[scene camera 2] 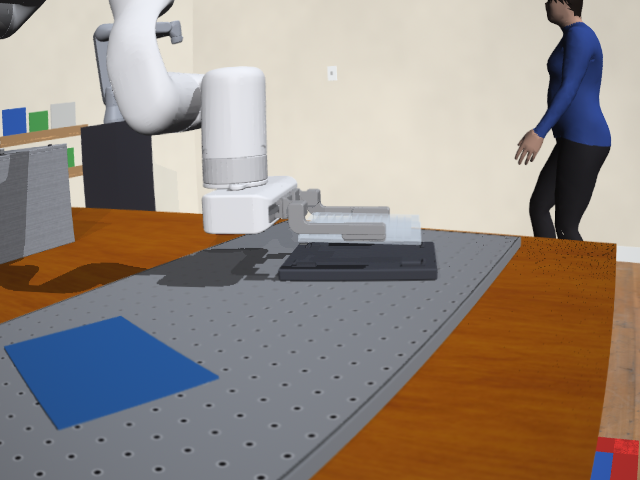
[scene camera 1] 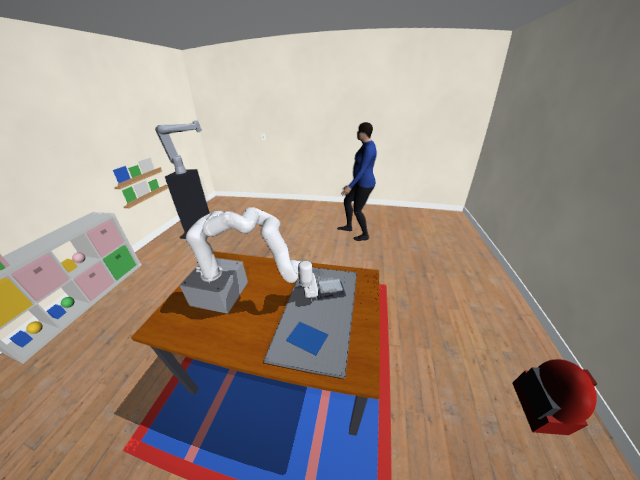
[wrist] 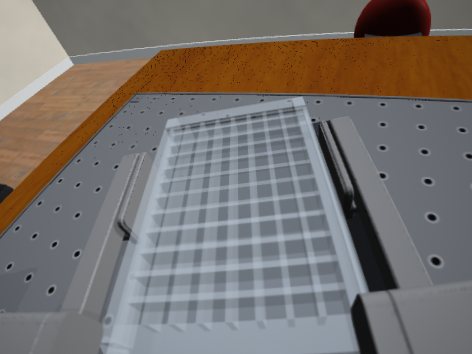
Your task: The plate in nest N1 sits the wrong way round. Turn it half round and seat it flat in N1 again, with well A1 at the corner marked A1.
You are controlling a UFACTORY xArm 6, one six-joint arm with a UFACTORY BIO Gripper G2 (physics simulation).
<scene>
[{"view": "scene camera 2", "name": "gripper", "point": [387, 223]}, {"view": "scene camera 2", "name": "clear well plate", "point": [402, 229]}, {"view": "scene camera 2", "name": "flat blue square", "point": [77, 375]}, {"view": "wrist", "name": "clear well plate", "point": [240, 234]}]
</scene>
